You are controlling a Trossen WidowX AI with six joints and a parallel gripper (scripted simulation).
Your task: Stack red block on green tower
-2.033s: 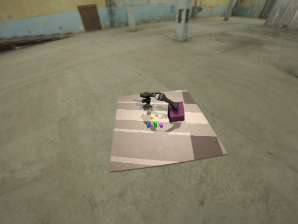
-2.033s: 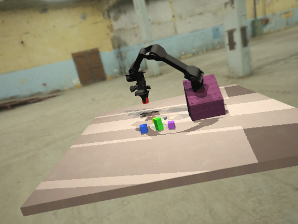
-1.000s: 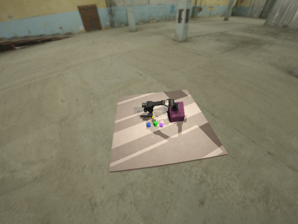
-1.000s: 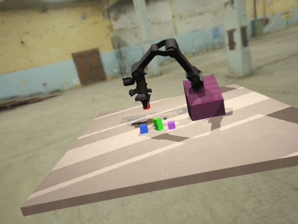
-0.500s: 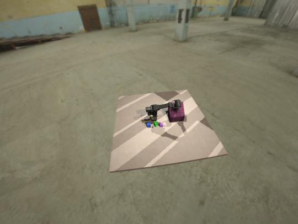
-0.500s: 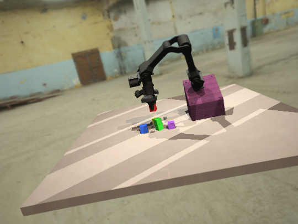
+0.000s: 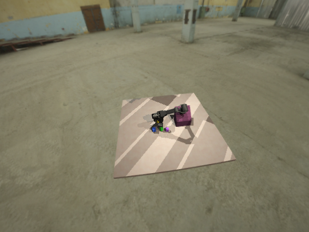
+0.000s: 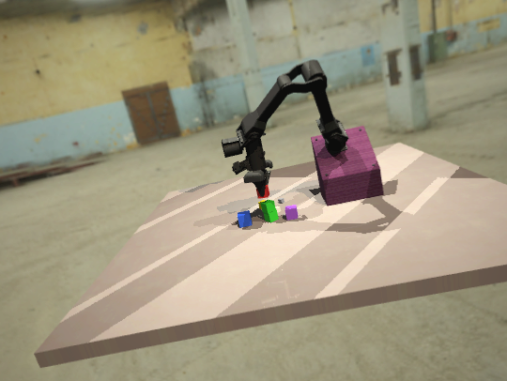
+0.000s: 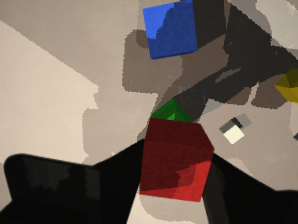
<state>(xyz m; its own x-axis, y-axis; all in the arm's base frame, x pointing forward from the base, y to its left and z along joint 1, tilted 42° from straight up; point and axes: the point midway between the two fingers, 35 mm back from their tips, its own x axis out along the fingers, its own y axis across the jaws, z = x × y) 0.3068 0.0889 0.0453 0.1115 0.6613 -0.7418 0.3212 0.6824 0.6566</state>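
Now: the purple block 80 mm behind my gripper tip, 20 mm to the left of it and 80 mm below it. The rest, counted from my gripper tip: blue block (80 mm ahead, 20 mm to the right, 80 mm below); then red block (10 mm above); then yellow block (150 mm to the right, 80 mm below).
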